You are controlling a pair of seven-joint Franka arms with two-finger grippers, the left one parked.
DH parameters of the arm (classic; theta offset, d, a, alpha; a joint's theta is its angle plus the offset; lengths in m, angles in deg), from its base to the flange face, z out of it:
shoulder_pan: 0 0.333 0 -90
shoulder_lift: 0 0 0 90
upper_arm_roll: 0 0.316 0.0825 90
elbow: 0 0 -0.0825 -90
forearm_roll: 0 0.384 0 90
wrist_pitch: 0 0 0.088 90
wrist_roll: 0 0.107 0 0
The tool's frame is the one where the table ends.
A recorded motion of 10 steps. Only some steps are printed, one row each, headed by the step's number.
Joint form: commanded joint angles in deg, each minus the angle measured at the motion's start. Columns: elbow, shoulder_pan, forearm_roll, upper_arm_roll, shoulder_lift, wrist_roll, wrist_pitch.
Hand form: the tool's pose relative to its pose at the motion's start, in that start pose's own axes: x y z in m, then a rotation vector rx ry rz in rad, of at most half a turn. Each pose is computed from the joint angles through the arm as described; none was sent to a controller.
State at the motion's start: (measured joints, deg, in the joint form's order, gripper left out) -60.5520 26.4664 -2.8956 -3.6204 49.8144 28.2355 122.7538
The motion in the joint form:
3: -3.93 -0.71 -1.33 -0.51 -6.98 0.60 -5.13
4: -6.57 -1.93 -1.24 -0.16 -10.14 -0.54 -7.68
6: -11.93 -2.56 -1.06 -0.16 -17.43 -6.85 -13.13
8: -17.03 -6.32 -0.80 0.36 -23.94 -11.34 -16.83
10: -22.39 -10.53 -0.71 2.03 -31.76 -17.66 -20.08
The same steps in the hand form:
3: 0.0024 0.0245 -0.0533 -0.0424 -0.0210 0.0254
4: 0.0003 0.0431 -0.0691 -0.0556 -0.0567 0.0274
6: -0.0140 0.0656 -0.1132 -0.0721 -0.1198 -0.0617
8: -0.0186 0.1172 -0.1473 -0.0779 -0.1670 -0.0744
10: -0.0324 0.1615 -0.1943 -0.0632 -0.1907 -0.1307

